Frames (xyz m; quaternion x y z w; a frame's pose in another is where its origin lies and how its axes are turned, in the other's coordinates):
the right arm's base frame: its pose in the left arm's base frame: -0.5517 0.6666 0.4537 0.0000 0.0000 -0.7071 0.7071
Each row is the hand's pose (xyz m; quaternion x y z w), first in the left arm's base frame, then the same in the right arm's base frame.
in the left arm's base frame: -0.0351 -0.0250 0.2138 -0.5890 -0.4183 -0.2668 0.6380
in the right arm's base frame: 0.6916 0.5166 -0.2399 -0.1207 -0.7122 0.2625 0.6398
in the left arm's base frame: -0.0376 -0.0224 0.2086 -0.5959 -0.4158 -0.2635 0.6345
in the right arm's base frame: 0.6890 0.5141 -0.2451 -0.1273 -0.7154 0.2623 0.6350
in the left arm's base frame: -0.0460 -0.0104 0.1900 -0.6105 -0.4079 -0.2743 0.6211
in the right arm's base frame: 0.6770 0.5057 -0.2637 -0.1433 -0.7201 0.2452 0.6331
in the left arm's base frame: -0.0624 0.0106 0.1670 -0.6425 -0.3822 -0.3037 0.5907
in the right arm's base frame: 0.6560 0.4893 -0.2867 -0.1841 -0.7246 0.2029 0.6324
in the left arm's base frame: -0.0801 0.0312 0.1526 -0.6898 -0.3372 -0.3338 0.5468
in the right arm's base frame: 0.6354 0.4716 -0.3011 -0.2493 -0.7262 0.1506 0.6227
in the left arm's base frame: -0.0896 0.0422 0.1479 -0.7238 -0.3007 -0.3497 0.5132
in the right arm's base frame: 0.6244 0.4621 -0.3058 -0.2992 -0.7244 0.1156 0.6102
